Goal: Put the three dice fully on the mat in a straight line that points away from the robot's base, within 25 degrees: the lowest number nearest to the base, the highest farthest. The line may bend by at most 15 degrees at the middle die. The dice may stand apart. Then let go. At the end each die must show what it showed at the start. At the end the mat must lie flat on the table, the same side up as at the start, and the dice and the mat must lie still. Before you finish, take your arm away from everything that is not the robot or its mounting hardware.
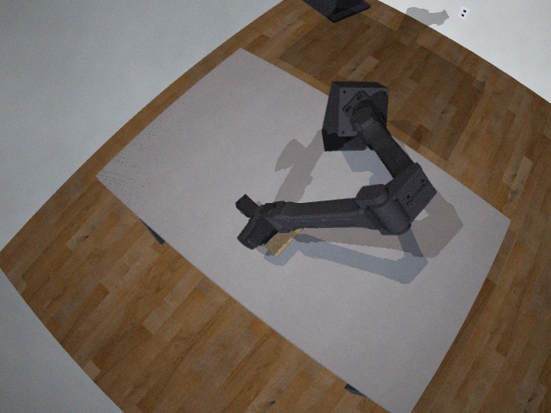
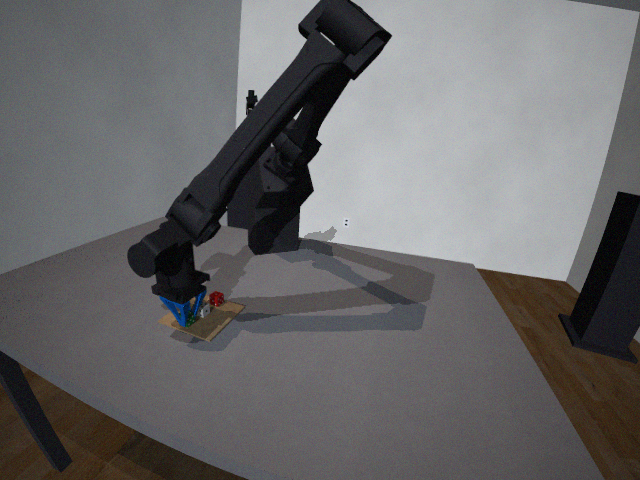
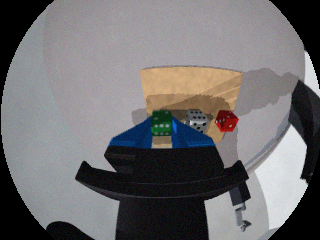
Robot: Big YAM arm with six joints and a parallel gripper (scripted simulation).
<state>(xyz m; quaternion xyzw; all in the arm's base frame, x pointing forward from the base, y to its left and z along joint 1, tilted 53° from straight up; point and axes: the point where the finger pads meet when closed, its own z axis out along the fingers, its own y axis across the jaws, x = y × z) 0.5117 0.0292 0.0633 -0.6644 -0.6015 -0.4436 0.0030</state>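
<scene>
Right now the green die is right at my hand. Also, from my hand: tan mat (5 cm behind, 1 cm to the right, 2 cm below); then red die (10 cm behind, 2 cm to the right); then white die (5 cm behind, 1 cm to the right).
</scene>
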